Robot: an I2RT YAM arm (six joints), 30 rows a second.
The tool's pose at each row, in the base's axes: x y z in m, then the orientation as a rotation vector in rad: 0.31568 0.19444 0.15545 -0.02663 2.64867 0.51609; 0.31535 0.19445 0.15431 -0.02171 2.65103 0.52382; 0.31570 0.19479 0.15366 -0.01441 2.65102 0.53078; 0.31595 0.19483 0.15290 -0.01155 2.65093 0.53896; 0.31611 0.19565 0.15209 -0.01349 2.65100 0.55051; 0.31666 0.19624 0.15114 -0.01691 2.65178 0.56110; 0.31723 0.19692 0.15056 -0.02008 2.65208 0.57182; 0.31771 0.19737 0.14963 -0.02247 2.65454 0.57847; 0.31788 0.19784 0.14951 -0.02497 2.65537 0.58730; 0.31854 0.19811 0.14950 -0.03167 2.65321 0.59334; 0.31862 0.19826 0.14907 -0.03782 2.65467 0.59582
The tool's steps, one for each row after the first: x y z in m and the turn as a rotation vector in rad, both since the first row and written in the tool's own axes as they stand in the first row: 0.00078 -0.00036 0.00082 -0.00428 0.00276 0.00525; 0.00076 -0.00031 0.00163 -0.00794 0.00280 0.01161; 0.00086 -0.00056 0.00238 -0.01317 0.00360 0.01512; 0.00111 -0.00010 0.00342 -0.02145 0.00578 0.01599; 0.00106 0.00005 0.00465 -0.02921 0.00873 0.01578; 0.00083 0.00042 0.00562 -0.03707 0.01124 0.01569; 0.00082 0.00047 0.00676 -0.04169 0.01508 0.01572; 0.00075 0.00084 0.00710 -0.04805 0.01774 0.01583; 0.00017 0.00103 0.00748 -0.05356 0.01765 0.01204; 0.00029 0.00101 0.00793 -0.05603 0.02038 0.00853
